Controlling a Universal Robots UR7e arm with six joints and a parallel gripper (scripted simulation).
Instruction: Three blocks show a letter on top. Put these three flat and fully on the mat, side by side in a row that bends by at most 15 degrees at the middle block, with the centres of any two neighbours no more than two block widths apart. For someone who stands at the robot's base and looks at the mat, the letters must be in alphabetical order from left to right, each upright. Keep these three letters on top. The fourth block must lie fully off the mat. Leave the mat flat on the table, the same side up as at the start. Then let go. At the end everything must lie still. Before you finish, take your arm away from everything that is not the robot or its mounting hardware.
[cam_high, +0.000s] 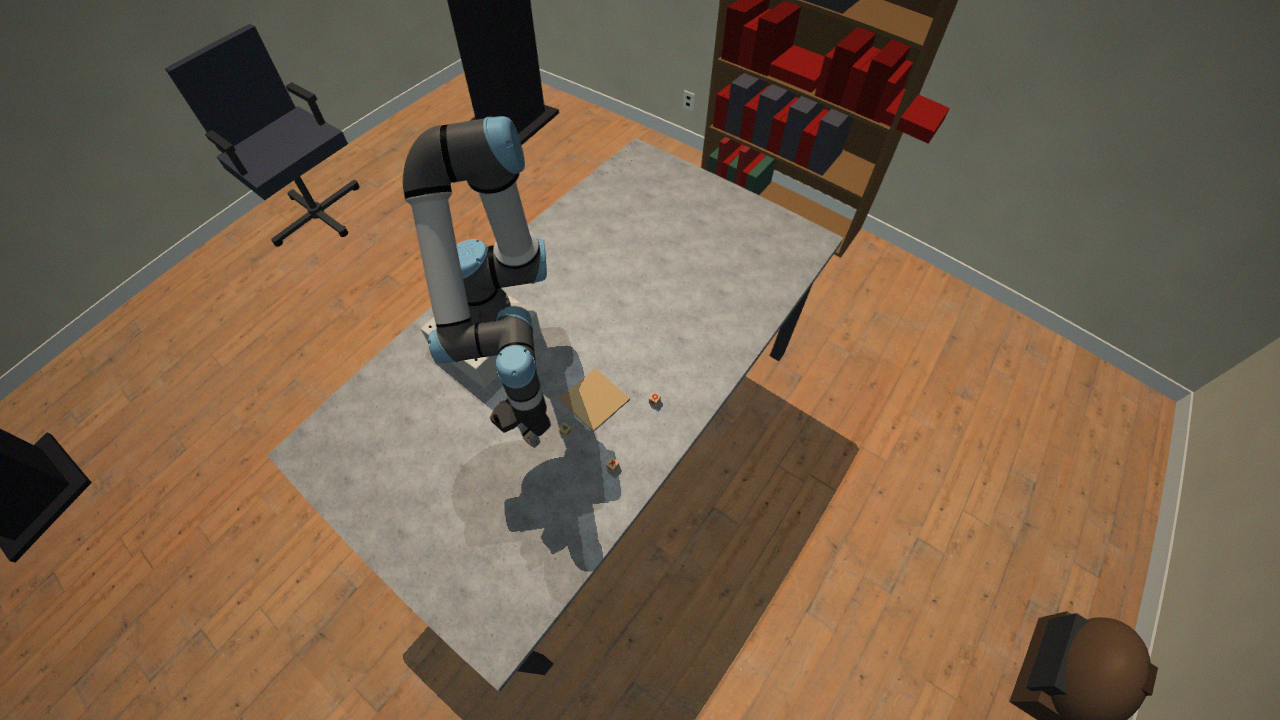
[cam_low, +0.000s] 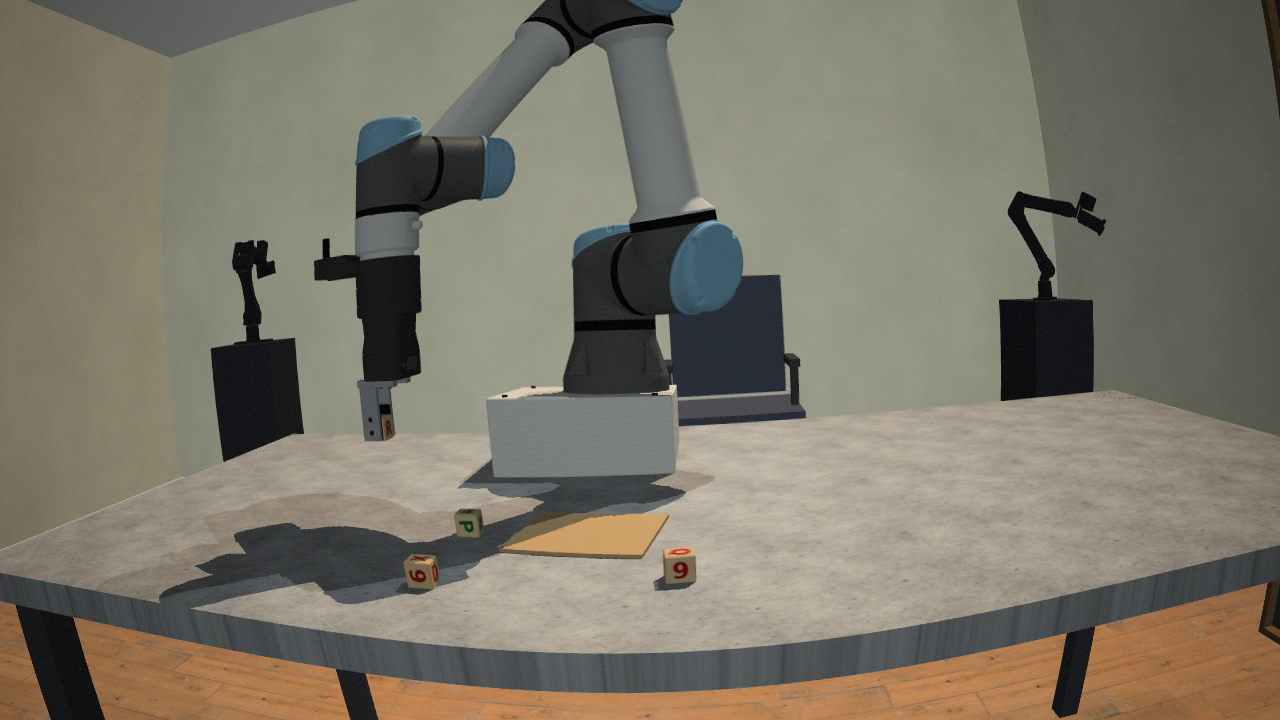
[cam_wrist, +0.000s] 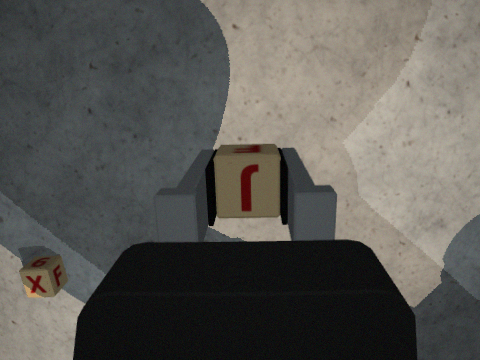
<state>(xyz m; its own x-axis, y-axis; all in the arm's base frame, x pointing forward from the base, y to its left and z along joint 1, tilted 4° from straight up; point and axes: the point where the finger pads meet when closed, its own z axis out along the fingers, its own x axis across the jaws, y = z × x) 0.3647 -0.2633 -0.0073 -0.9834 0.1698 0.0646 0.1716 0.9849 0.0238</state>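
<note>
My gripper is now 220 mm to the right of the tan mat, 120 mm above it and 40 mm short of it. The rest, counted from my hand: X block (190 mm ahead, 110 mm below, 80 mm to the left); Q block (300 mm to the left, 180 mm ahead, 110 mm below).
</note>
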